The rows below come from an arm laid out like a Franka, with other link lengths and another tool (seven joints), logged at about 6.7 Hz.
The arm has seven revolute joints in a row. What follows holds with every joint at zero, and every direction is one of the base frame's. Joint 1 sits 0.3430 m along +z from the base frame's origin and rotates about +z. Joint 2 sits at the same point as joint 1 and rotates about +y. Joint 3 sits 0.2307 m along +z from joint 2 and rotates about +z. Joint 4 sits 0.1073 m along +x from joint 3 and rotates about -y. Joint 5 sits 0.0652 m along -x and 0.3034 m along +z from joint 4 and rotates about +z. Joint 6 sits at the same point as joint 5 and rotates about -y. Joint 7 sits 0.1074 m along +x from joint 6 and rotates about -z. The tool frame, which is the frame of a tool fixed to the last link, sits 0.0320 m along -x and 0.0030 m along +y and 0.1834 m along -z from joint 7; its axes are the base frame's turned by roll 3.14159, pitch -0.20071 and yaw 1.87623 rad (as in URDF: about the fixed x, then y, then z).
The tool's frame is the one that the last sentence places.
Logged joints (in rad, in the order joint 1, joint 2, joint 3, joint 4, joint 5, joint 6, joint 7), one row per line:
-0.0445, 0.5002, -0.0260, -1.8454, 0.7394, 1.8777, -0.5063
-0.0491, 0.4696, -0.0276, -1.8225, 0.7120, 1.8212, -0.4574
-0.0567, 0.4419, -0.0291, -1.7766, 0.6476, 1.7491, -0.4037
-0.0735, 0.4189, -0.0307, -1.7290, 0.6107, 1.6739, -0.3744
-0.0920, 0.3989, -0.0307, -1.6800, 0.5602, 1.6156, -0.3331
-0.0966, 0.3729, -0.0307, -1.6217, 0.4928, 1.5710, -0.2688
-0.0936, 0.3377, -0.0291, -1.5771, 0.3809, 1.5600, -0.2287
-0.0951, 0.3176, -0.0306, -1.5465, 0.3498, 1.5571, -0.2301
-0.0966, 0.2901, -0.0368, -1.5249, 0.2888, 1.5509, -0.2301
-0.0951, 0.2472, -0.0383, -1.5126, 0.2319, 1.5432, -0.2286
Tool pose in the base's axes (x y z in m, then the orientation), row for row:
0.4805, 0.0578, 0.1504, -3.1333, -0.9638, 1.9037
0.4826, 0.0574, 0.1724, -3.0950, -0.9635, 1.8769
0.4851, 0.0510, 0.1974, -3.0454, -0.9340, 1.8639
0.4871, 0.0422, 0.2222, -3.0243, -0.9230, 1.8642
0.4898, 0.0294, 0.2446, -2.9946, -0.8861, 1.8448
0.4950, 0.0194, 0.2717, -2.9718, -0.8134, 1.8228
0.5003, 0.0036, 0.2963, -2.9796, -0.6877, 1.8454
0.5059, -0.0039, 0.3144, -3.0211, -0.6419, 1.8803
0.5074, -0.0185, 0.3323, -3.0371, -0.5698, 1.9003
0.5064, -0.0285, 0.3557, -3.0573, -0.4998, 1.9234
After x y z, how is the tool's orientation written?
As angles about the fixed x, y, z axes (roll, pitch, yaw), in radians.
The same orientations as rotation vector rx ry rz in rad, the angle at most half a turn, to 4 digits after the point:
-1.3090, -1.8461, -0.6791
-1.3113, -1.8361, -0.6548
-1.3096, -1.8555, -0.5948
-1.3022, -1.8651, -0.5669
-1.3249, -1.8816, -0.5241
-1.3774, -1.9182, -0.4640
-1.4361, -2.0156, -0.3746
-1.4506, -2.0728, -0.3726
-1.4793, -2.1377, -0.3321
-1.5034, -2.2054, -0.2974

